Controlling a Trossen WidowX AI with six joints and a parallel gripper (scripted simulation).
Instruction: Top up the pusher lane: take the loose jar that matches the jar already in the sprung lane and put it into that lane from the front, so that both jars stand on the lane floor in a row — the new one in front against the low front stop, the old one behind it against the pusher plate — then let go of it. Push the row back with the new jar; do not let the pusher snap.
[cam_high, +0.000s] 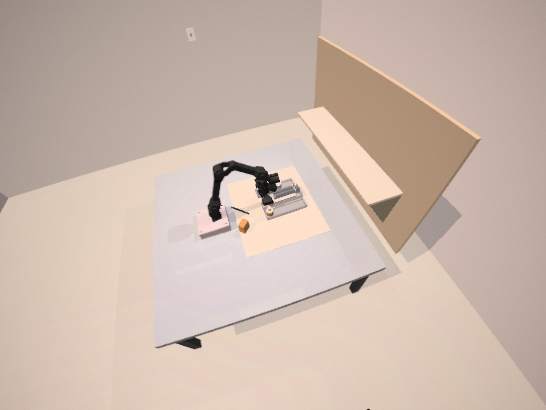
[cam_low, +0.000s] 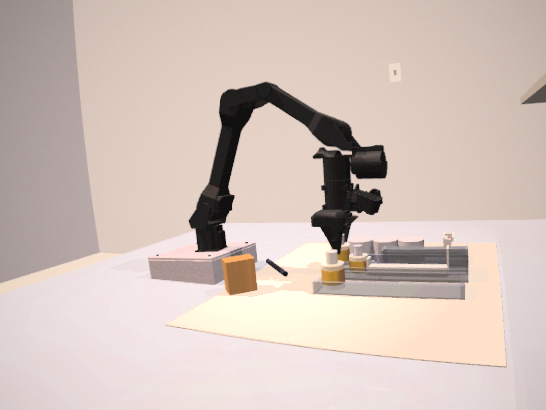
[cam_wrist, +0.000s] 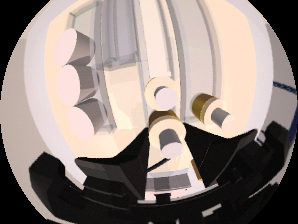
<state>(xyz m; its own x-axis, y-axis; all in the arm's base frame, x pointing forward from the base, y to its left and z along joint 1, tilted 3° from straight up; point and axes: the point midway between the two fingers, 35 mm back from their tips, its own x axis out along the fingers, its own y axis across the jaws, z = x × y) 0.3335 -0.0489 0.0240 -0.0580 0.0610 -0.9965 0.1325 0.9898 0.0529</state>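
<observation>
My gripper tip is now 6 cm above the tan mat, 5 cm short of it and 2 cm to the left of it. Round my gripper tip: white pusher post: 15 cm ahead, 1 cm to the left, 1 cm below; amber jar: 8 cm to the right, 1 cm below; black pen: 17 cm behind, 6 cm to the left, 5 cm below.
</observation>
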